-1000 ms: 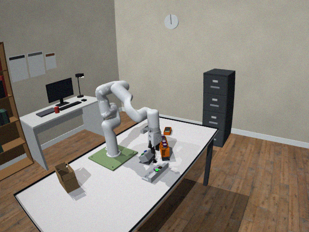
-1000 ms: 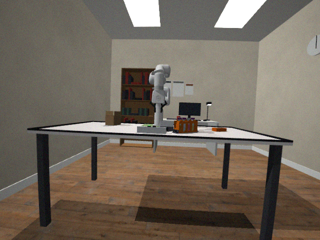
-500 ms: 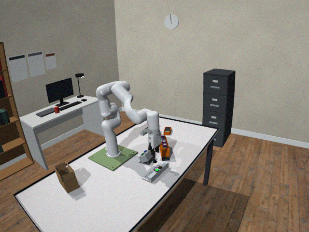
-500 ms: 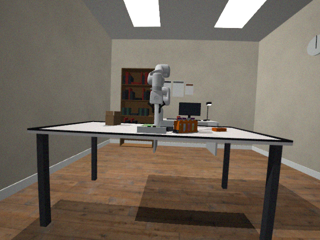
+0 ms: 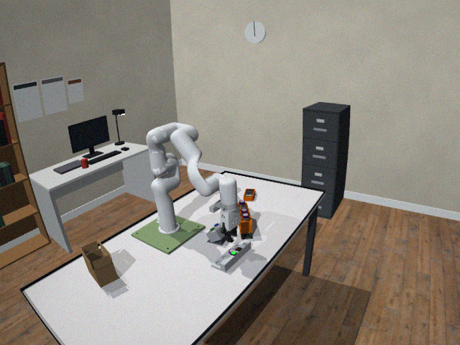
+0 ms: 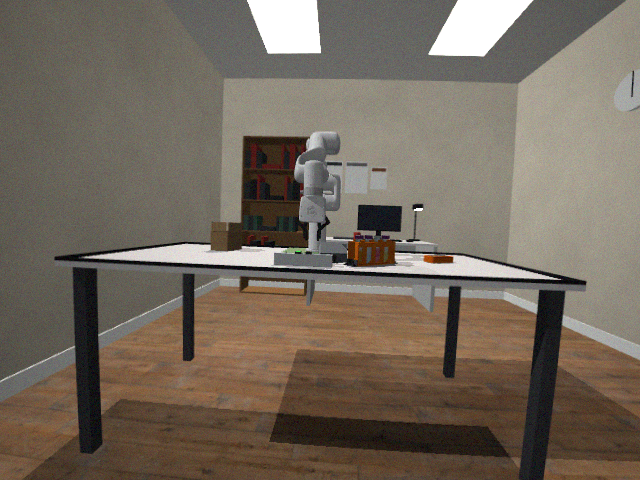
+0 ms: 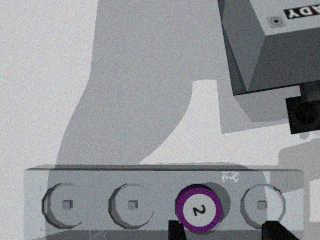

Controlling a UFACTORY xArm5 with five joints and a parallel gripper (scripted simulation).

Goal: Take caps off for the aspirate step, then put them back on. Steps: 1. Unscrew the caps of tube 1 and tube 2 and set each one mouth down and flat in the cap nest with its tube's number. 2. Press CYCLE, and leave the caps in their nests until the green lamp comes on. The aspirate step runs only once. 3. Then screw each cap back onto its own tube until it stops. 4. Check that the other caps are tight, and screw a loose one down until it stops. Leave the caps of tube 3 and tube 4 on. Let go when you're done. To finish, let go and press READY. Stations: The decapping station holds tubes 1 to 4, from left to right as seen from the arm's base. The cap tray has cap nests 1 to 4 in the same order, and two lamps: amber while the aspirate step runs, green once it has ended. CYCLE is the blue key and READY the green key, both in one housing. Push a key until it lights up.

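The purple cap marked 2 lies 100 mm below my hand. Also, from my hand: grey key housing (140 mm behind, 80 mm to the left, 60 mm below); cap 4 (30 mm behind, 190 mm to the left); green ready key (150 mm behind, 60 mm to the left, 50 mm below).
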